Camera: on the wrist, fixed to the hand. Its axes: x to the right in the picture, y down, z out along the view.
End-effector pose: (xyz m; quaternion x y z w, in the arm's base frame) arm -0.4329 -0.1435 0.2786 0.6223 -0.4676 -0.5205 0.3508
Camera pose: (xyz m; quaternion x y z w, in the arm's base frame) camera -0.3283 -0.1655 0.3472 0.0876 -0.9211 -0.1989 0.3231
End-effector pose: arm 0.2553 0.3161 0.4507 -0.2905 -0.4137 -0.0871 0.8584
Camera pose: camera 0.3522 0.2879 0.3737 -0.3012 -0.3408 0.6423 0.6169
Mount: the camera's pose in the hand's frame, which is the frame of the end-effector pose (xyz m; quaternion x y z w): 0.0011 0.0476 -0.1177 0.2161 -0.2502 0.6307 0.7021
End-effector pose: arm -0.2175 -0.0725 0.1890 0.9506 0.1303 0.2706 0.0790
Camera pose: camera -0.2698 -0.1082 0.2990 -0.8343 0.4693 0.0262 0.2880
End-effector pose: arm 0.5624 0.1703 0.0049 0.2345 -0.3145 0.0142 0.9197
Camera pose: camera 0.6223 0.2643 -0.0558 0.1686 -0.5958 0.5993 0.5074
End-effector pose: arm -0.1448 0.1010 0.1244 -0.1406 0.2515 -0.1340 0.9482
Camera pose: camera -0.1957 0.1212 0.0099 0.2313 -0.0009 0.4848 0.8435
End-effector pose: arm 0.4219 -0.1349 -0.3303 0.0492 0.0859 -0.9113 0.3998
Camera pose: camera 0.4587 -0.1443 -0.4514 -0.0529 -0.2677 -0.4185 0.8663
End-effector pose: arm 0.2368 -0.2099 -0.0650 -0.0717 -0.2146 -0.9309 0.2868
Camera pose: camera 0.2615 -0.2977 -0.1533 -0.3566 -0.3784 -0.4084 0.7503
